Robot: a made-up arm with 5 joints. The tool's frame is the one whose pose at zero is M.
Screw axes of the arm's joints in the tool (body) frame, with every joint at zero. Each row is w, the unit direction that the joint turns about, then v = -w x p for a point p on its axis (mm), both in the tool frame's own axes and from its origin. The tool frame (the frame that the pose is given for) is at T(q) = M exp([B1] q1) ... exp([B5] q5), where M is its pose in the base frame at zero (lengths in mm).
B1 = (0, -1, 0, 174.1, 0, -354)
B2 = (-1, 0, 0, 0, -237, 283.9)
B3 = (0, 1, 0, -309.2, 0, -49.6)
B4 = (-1, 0, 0, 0, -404.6, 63)
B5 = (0, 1, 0, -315.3, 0, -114.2)
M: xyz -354 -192.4 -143.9 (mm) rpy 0 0 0 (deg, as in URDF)
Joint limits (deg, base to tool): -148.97..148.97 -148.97..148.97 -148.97..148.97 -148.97..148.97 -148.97..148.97
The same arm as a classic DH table. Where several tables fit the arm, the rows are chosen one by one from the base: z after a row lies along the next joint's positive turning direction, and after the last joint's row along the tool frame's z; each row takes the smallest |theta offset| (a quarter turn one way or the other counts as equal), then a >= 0, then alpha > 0; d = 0 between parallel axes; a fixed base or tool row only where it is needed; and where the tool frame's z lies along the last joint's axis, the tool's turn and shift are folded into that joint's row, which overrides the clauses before.
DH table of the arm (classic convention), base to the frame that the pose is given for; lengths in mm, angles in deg. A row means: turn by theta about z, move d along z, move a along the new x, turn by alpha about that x. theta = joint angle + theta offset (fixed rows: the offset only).
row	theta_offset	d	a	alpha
base (fixed)	0	30.2	0	90
joint 1	90	-91.5	62.9	-90
joint 2	0	403.6	72.2	-90
joint 3	0	-220.9	95.4	90
joint 4	0	64.6	-89.3	-90
joint 5	90	-63	114.2	90
tool (fixed)	0	-315.3	0	0
Joint limits (deg, base to tool): -148.97..148.97 -148.97..148.97 -148.97..148.97 -148.97..148.97 -148.97..148.97

